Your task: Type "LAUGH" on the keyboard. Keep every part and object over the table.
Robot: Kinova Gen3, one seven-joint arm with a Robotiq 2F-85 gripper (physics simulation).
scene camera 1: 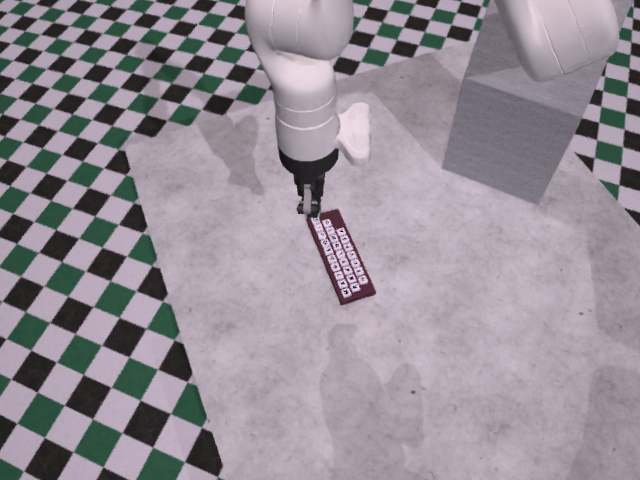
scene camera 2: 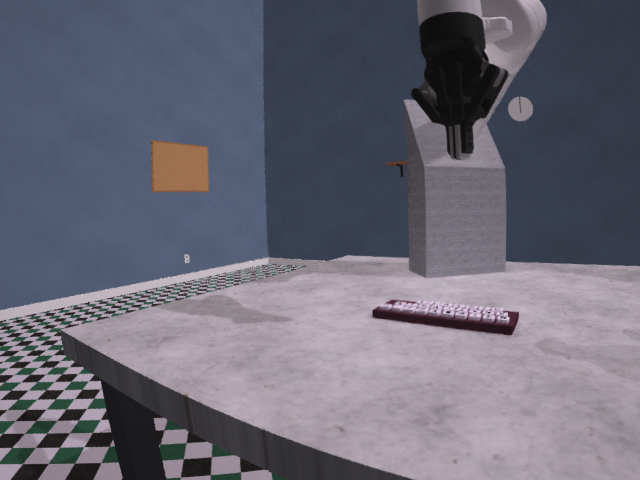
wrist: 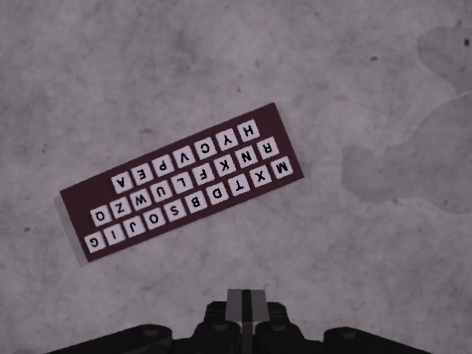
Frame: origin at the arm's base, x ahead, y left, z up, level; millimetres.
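Seen in the pictures: gripper, fingertip midpoint: (scene camera 1: 313, 213) (scene camera 2: 460, 159) (wrist: 245, 314).
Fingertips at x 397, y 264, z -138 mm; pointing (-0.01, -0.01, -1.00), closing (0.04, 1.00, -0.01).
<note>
Pixels of each thing's top centre, then the offset from my fingertips to it. Level surfaces: height alone.
- dark maroon keyboard at its top centre: (wrist: 176, 184) (scene camera 2: 445, 308) (scene camera 1: 339, 251) dx -40, dy -53, dz -188 mm
- L key at its top centre: (wrist: 181, 182) dx -42, dy -49, dz -188 mm
- U key at its top centre: (wrist: 160, 191) dx -35, dy -66, dz -188 mm
- H key at its top centre: (wrist: 248, 130) dx -81, dy +4, dz -188 mm
- G key at its top centre: (wrist: 94, 242) dx +5, dy -123, dz -188 mm
- pale stone table at its surface level: dz -206 mm
A dark maroon keyboard (scene camera 1: 333, 214) (scene camera 2: 444, 322) (wrist: 79, 200) with white letter keys lies flat on the table. In the wrist view its letters appear upside down: the L key (wrist: 181, 183) and U key (wrist: 161, 191) are in the middle row, the A key (wrist: 121, 183) and H key (wrist: 248, 130) at opposite ends of the upper row, and the G key (wrist: 94, 243) at the left end of the lower row. My gripper (scene camera 1: 308, 210) (scene camera 2: 459, 155) (wrist: 245, 314) is shut and empty, pointing down, well above the table and apart from the keyboard.
The pale stone table (scene camera 1: 258, 310) (scene camera 2: 310, 372) (wrist: 350, 275) has an edge at the left in scene camera 1. A grey pedestal (scene camera 1: 501, 139) (scene camera 2: 465, 222) stands at the back. The checkered floor (scene camera 1: 62, 258) (scene camera 2: 46, 408) lies beyond the table.
</note>
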